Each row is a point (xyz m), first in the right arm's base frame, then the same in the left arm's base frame.
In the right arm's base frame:
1: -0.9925 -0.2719 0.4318
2: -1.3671 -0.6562 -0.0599
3: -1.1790 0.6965 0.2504
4: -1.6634 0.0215 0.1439
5: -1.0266 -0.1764 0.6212
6: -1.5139 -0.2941 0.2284
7: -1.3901 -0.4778 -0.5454
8: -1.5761 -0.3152 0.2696
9: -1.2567 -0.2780 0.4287
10: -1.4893 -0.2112 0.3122
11: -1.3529 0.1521 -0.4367
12: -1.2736 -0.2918 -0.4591
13: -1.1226 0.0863 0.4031
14: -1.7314 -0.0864 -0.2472
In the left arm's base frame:
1: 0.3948 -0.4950 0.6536
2: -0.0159 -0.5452 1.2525
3: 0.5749 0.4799 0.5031
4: 0.4639 0.0523 1.2147
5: 0.6025 -0.4751 0.6022
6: 0.3958 -0.2986 1.1782
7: -0.3886 -0.1932 1.3249
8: 0.4488 -0.3169 1.2317
9: 0.4856 -0.4297 0.8931
10: 0.4848 -0.2644 1.1048
11: -0.1271 0.3113 1.0298
12: -0.3013 -0.0930 1.1301
13: 0.5176 -0.1332 0.6433
14: 0.1103 0.1266 1.4114

